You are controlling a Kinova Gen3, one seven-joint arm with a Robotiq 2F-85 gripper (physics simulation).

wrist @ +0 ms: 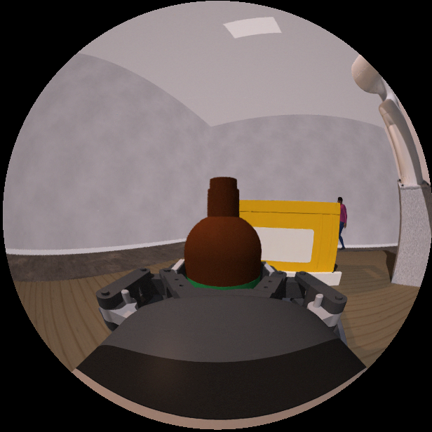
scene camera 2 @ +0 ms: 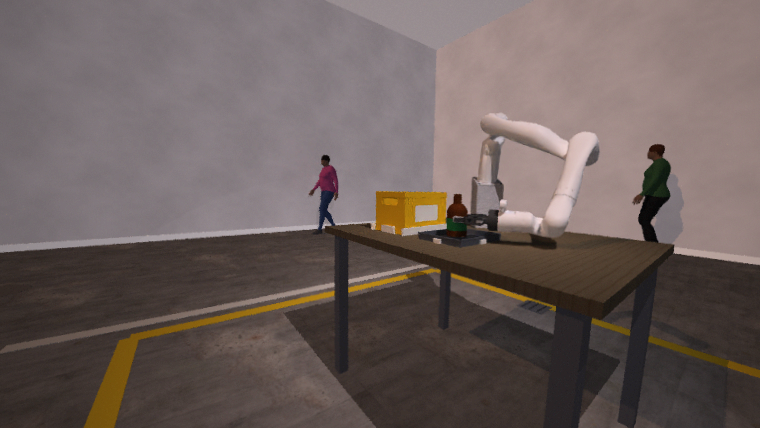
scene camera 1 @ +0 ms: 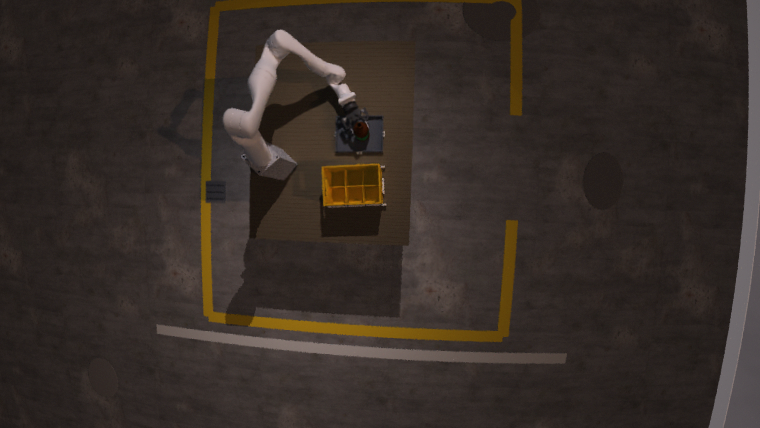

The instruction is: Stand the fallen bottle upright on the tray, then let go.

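Note:
The brown bottle with a green label is upright, its neck pointing up. My gripper is shut on the bottle at its label, reaching in from the side with the hand about level. The dark grey tray is beneath the bottle. The bottle's base is low, inside the tray's outline in scene camera 2. The tray's rim and the dim light make it hard to tell whether the base touches the tray floor. The gripper body hides the lower bottle in the wrist view.
A yellow crate with several compartments stands beside the tray on the wooden table. The arm's base stands behind. Two people are beyond the table.

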